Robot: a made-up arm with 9 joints. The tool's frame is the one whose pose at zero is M. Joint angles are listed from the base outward.
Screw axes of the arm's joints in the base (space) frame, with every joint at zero. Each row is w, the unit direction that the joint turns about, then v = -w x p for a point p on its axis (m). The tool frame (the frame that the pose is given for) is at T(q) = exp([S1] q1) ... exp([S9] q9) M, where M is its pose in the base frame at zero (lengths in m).
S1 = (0, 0, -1, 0, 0, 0)
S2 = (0, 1, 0, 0.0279, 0, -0.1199)
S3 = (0, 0, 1, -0.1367, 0.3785, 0)
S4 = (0, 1, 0, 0.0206, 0, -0.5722)
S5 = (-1, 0, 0, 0, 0.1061, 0.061)
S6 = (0, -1, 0, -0.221, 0, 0.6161)
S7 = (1, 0, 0, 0, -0.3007, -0.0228)
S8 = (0, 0, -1, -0.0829, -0.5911, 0)
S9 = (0, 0, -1, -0.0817, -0.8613, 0)
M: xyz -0.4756 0.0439 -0.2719 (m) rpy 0 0 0 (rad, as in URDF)
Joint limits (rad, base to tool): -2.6..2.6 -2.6..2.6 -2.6..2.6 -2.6..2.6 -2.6..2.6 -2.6..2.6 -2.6..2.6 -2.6..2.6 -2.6..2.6
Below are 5 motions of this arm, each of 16 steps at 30 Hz.
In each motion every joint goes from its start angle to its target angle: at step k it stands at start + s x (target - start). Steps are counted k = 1, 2, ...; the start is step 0. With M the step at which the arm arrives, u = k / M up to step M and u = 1 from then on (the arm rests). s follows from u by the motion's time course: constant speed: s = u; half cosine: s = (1 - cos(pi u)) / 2; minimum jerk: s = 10 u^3 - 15 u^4 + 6 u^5.
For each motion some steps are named. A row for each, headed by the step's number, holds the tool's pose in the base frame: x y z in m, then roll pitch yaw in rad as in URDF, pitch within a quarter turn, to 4 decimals.
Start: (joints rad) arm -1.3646 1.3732 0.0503 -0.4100 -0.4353 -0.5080 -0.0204 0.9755 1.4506
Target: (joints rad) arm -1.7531 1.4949 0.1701 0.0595 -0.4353 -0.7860 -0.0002 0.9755 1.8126
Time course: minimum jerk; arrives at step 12
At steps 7, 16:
7: 0.0068 -0.1727 0.9085 -2.2900 -0.7032 0.2764
16: -0.0007 0.0054 0.8937 -2.6674 -0.5955 0.7618

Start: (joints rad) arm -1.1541 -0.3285 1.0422 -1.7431 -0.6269 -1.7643 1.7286 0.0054 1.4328
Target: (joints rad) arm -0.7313 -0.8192 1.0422 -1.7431 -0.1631 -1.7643 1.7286 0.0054 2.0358
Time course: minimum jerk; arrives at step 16
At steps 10, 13, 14, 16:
10: 0.1242 -0.4931 -0.6375 -0.2385 0.9996 0.2773
13: 0.1146 -0.5167 -0.6707 -0.2231 0.9370 0.0484
14: 0.1122 -0.5200 -0.6757 -0.2191 0.9298 0.0169
16: 0.1110 -0.5215 -0.6782 -0.2170 0.9265 0.0016

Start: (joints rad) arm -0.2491 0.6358 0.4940 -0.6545 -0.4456 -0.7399 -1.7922 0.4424 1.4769
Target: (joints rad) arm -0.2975 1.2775 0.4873 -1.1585 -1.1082 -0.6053 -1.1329 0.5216 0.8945
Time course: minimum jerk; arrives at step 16
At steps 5, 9, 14, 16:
5: -0.6003 -0.4164 0.3686 -0.2810 -0.7197 -0.3904
9: -0.4479 -0.3503 0.3457 -0.1875 -0.0579 -0.4131
14: -0.3532 -0.2402 0.3151 0.0024 0.4650 -0.3401
16: -0.3495 -0.2344 0.3141 0.0150 0.4862 -0.3336

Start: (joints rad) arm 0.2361 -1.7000 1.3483 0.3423 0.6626 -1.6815 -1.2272 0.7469 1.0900
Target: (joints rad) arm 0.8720 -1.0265 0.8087 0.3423 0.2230 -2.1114 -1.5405 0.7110 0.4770
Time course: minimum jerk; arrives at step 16
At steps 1, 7, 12, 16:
1: -0.1790 -0.1655 -0.5890 2.2522 -0.3806 1.3768
7: -0.2213 -0.0640 -0.5126 3.0110 -0.6169 0.4257
12: -0.2780 0.0418 -0.5416 -2.5109 -0.0108 -0.6499
16: -0.2953 0.0823 -0.5587 -2.4414 0.1734 -0.7879

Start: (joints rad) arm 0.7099 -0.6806 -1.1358 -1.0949 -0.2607 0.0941 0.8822 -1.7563 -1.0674
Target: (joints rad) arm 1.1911 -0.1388 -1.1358 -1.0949 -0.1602 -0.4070 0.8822 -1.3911 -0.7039
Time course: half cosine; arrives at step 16
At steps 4, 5, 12, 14, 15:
4: 0.0091 0.0075 -0.4380 -2.1118 0.6703 0.4662
5: 0.0054 0.0432 -0.4349 -2.0032 0.6152 0.5290
12: 0.0399 0.2569 -0.2919 -1.3824 -0.0660 0.5218
14: 0.0528 0.2701 -0.2553 -1.2887 -0.1916 0.4420
15: 0.0561 0.2722 -0.2456 -1.2630 -0.2238 0.4173

